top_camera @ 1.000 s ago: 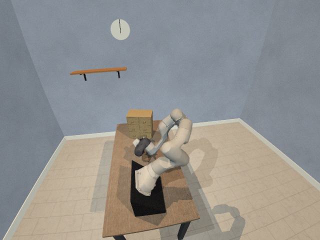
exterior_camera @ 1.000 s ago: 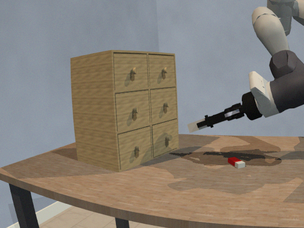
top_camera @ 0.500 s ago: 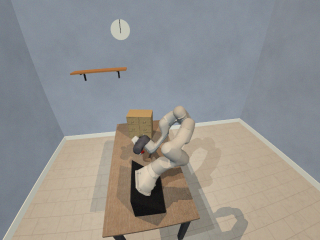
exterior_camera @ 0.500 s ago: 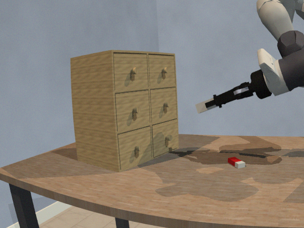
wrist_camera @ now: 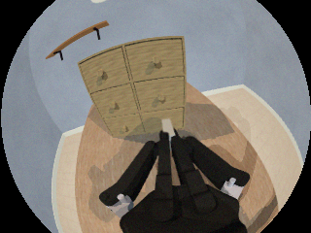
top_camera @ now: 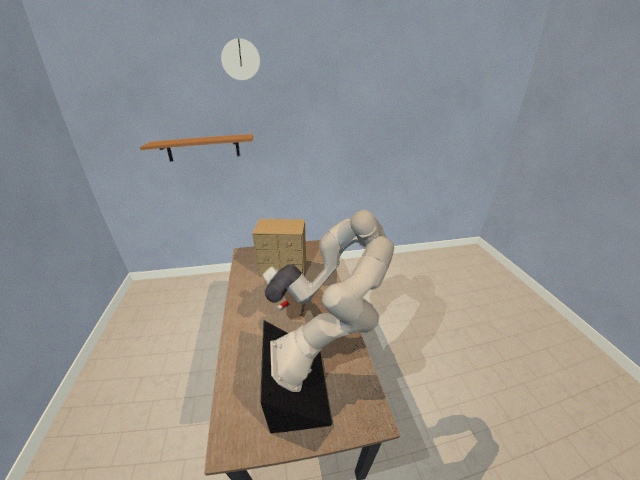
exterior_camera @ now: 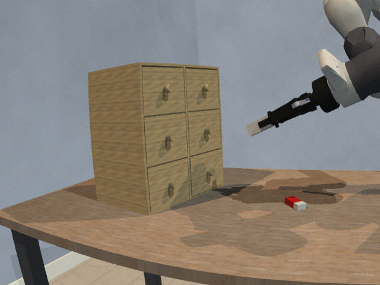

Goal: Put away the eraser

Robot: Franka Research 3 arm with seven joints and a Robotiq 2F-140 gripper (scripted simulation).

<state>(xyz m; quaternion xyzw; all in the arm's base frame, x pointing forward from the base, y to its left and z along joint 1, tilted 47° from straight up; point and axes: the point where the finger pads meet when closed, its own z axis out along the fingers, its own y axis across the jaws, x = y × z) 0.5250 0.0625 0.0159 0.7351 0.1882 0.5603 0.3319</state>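
Right now my hand is 22 cm short of the blue eraser, 9 cm to the right of it and 16 cm above it.
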